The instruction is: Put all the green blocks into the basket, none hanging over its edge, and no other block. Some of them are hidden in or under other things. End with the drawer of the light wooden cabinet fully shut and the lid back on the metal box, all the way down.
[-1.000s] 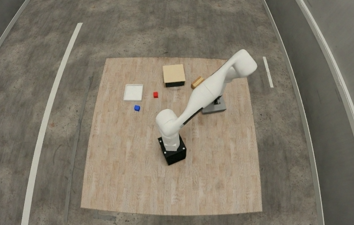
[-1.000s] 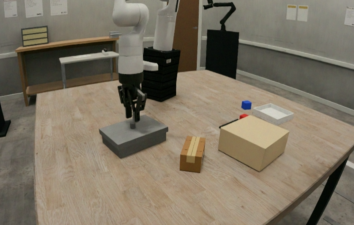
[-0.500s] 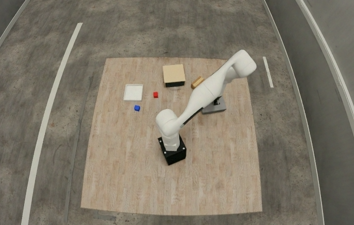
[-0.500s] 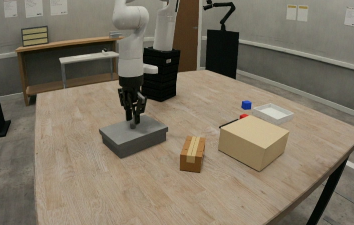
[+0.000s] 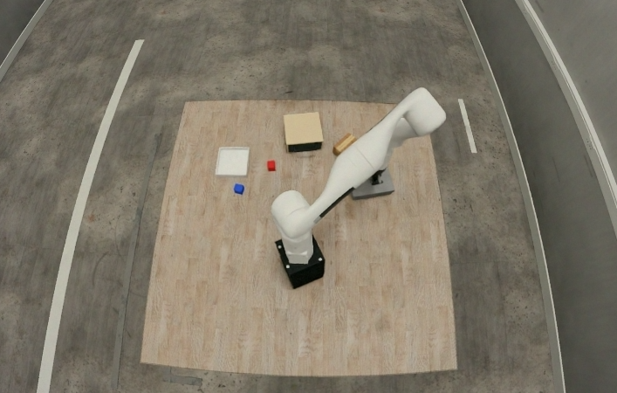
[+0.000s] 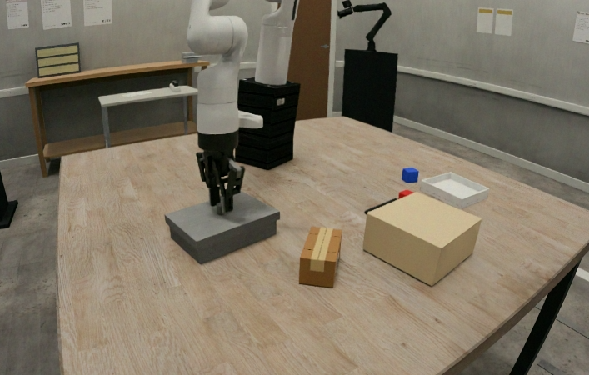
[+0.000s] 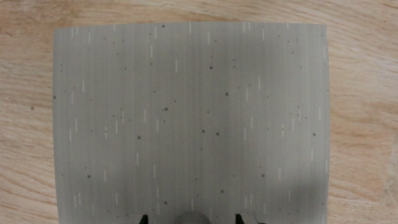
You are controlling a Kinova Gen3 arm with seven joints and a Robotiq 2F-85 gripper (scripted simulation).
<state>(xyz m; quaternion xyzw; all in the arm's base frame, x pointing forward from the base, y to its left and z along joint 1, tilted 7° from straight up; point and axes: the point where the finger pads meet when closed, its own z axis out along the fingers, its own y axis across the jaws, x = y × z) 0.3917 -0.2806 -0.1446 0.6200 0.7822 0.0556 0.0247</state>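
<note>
The lid is 30 mm below my hand. Round my hand: small cardboard box (180 mm ahead, 110 mm to the left, 40 mm below); then grey metal box (50 mm below); then drawer (310 mm to the left, 220 mm ahead, 40 mm below).
</note>
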